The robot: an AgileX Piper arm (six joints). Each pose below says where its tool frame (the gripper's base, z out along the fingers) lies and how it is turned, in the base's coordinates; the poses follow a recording.
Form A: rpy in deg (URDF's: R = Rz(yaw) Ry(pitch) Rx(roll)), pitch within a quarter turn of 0, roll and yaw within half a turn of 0; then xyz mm.
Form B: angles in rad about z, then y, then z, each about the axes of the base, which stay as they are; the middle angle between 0 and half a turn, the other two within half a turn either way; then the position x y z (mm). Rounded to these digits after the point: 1 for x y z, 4 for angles.
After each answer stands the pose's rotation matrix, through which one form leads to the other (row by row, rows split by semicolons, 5 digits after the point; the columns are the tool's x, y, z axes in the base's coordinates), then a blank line. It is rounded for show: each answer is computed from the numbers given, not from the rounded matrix.
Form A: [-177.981 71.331 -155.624 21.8 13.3 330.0]
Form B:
[-0.0119 1.8964 0.3882 21.8 13.3 330.0]
-0.29157 -0.38206 0.87694; -0.13211 0.92407 0.35867; -0.94738 -0.01128 -0.31990

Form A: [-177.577 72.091 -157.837 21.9 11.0 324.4]
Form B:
[-0.0137 1.8831 0.3424 21.9 11.0 324.4]
-0.28479 -0.33965 0.89640; -0.11600 0.94046 0.31949; -0.95155 -0.01300 -0.30723

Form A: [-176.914 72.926 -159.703 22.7 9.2 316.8]
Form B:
[-0.0165 1.8683 0.2979 22.7 9.2 316.8]
-0.27538 -0.29812 0.91394; -0.10185 0.95440 0.28063; -0.95593 -0.01581 -0.29318

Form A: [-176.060 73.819 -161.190 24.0 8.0 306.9]
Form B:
[-0.0199 1.8525 0.2567 24.0 8.0 306.9]
-0.26379 -0.25920 0.92910; -0.08985 0.96563 0.24388; -0.96039 -0.01915 -0.27801

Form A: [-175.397 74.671 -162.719 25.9 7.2 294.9]
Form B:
[-0.0220 1.8375 0.2183 25.9 7.2 294.9]
-0.25243 -0.22220 0.94176; -0.07853 0.97477 0.20894; -0.96442 -0.02122 -0.26351

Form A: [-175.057 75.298 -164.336 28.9 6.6 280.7]
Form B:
[-0.0226 1.8264 0.1842 28.9 6.6 280.7]
-0.24437 -0.18874 0.95114; -0.06852 0.98178 0.17722; -0.96726 -0.02187 -0.25285

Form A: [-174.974 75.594 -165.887 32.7 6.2 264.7]
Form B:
[-0.0225 1.8212 0.1558 32.7 6.2 264.7]
-0.24128 -0.16061 0.95707; -0.06066 0.98678 0.15030; -0.96856 -0.02180 -0.24783

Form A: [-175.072 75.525 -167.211 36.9 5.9 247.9]
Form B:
[-0.0222 1.8225 0.1344 36.9 5.9 247.9]
-0.24376 -0.13943 0.95976; -0.05533 0.99000 0.12977; -0.96826 -0.02147 -0.24903

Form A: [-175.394 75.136 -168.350 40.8 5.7 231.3]
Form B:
[-0.0213 1.8294 0.1202 40.8 5.7 231.3]
-0.25124 -0.12526 0.95978; -0.05180 0.99191 0.11590; -0.96654 -0.02060 -0.25570

